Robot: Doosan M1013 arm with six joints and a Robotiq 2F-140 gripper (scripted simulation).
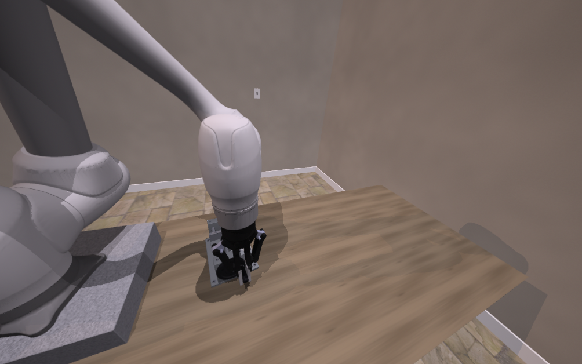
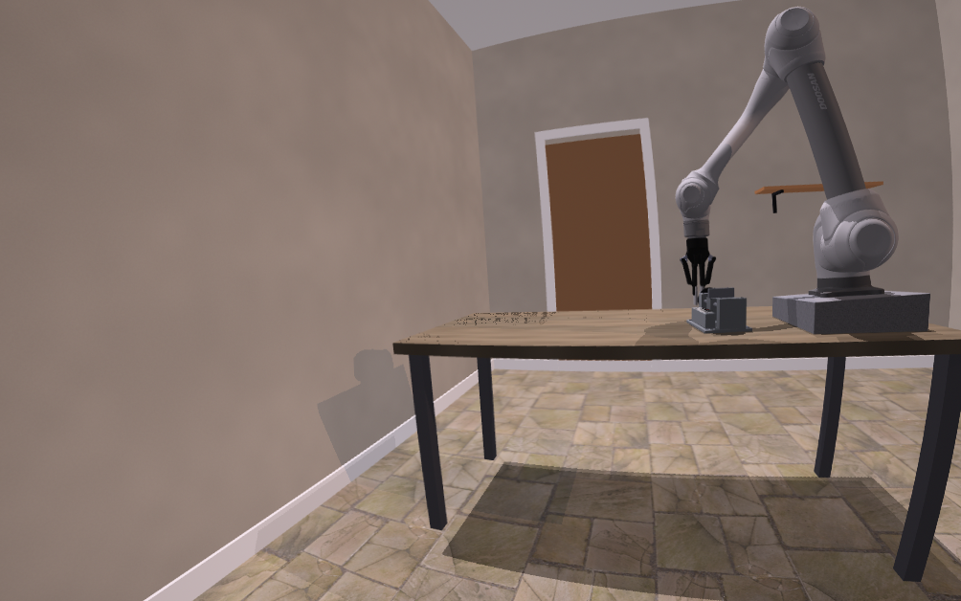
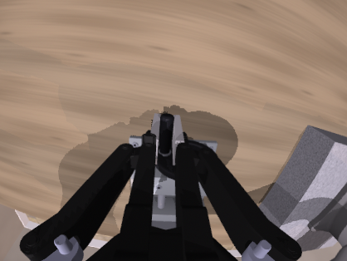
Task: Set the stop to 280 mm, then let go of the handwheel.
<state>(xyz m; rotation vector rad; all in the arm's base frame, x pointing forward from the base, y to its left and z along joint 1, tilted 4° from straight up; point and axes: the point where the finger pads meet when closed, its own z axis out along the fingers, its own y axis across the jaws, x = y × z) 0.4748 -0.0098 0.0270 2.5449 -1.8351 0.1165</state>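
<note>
My gripper is now 1 cm past the handwheel, 2 cm to the right of it and 1 cm above it.
</note>
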